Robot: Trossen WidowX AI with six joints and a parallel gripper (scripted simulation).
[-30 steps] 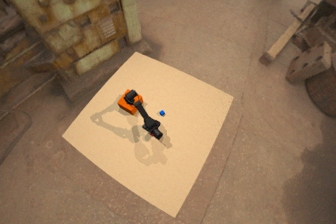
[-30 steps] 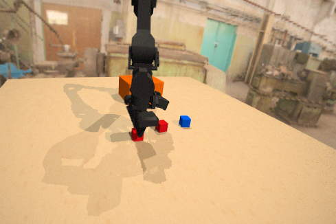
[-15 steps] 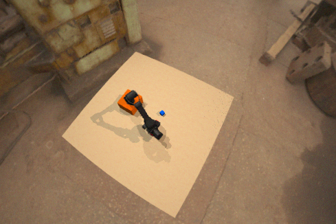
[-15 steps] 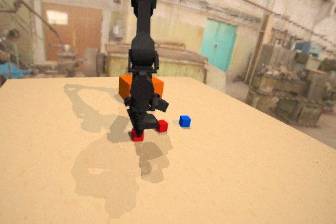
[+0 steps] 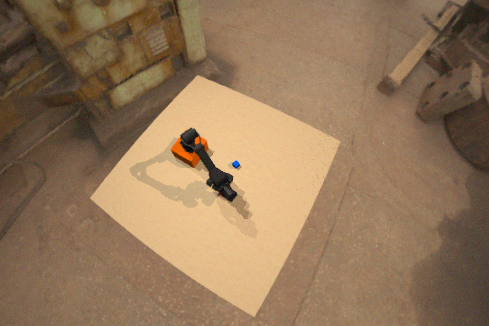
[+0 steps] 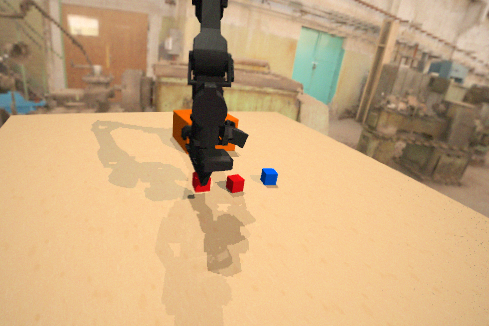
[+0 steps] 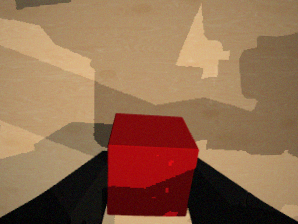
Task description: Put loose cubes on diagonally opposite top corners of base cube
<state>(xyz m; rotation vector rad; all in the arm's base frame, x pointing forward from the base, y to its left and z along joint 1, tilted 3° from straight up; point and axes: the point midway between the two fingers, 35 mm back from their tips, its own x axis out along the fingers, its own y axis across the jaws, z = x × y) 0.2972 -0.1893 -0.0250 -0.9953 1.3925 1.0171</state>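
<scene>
Right now the blue cube is 22 cm to the left of my gripper tip and 4 cm below it. Round my gripper tip: red cube: right at my gripper tip.
</scene>
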